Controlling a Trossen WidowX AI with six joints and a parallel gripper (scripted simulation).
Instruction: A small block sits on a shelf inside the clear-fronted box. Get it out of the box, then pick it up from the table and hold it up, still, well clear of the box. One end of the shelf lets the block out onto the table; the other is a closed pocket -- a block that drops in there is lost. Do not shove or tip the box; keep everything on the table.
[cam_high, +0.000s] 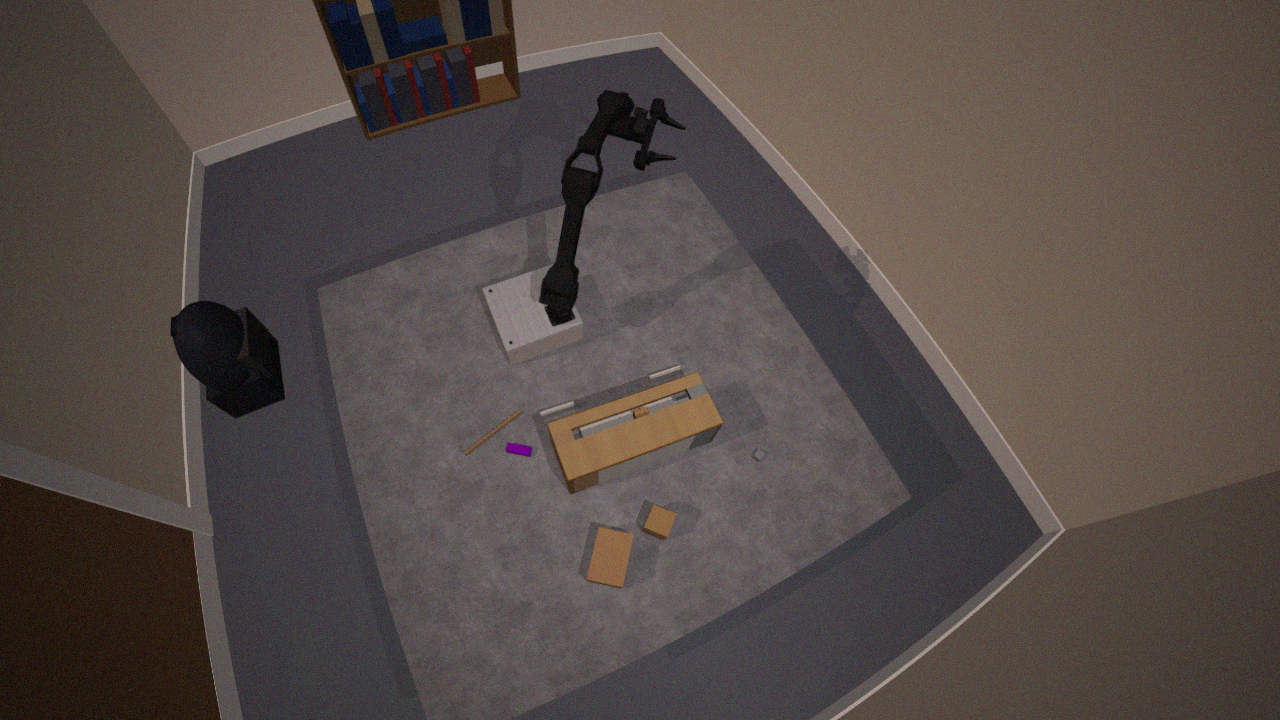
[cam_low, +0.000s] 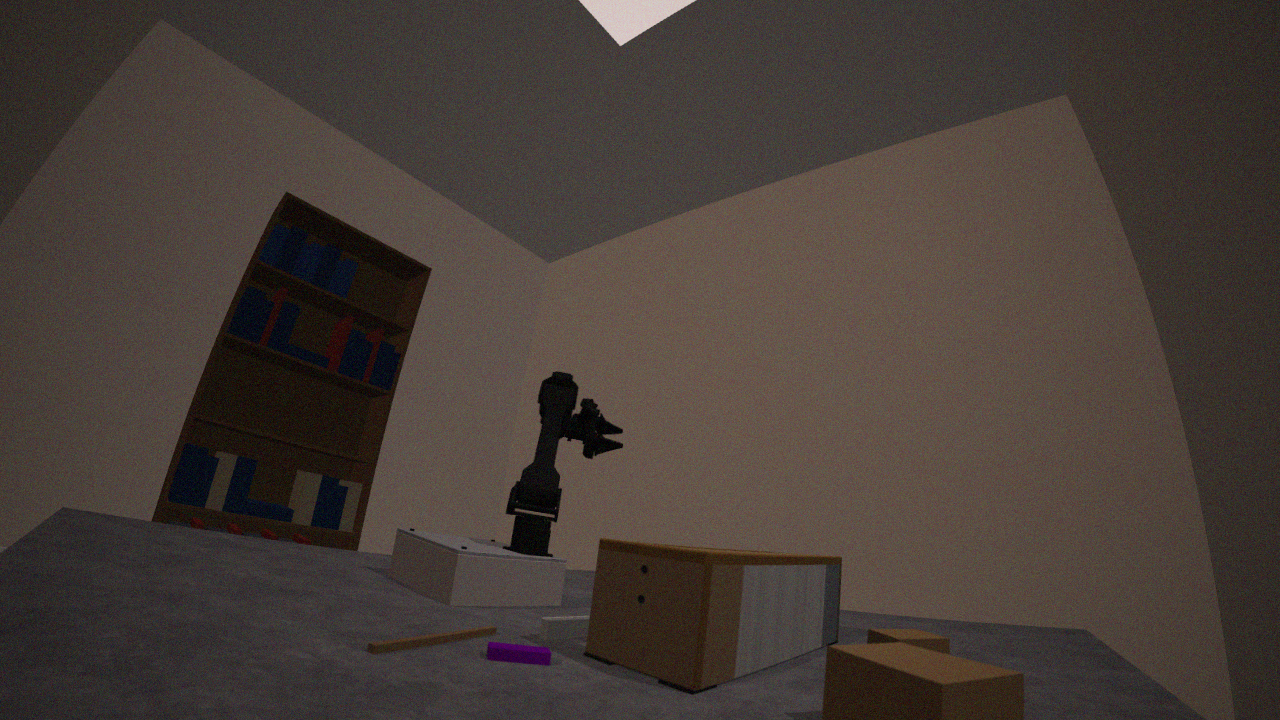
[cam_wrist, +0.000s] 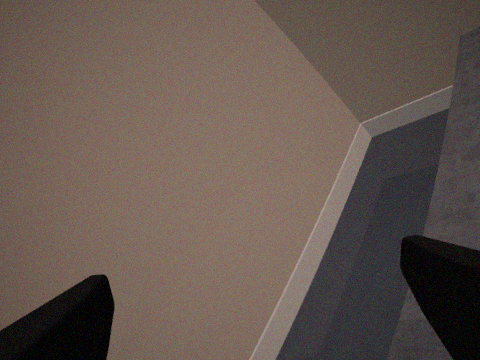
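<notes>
Right now my gripper tip is 540 mm short of the tan block, 340 mm to the left of it and 300 mm above it. From my gripper tip the other things lie so: wooden box 530 mm ahead, 370 mm to the right, 320 mm below; thin wooden stick 410 mm ahead, 690 mm to the right, 380 mm below.
</notes>
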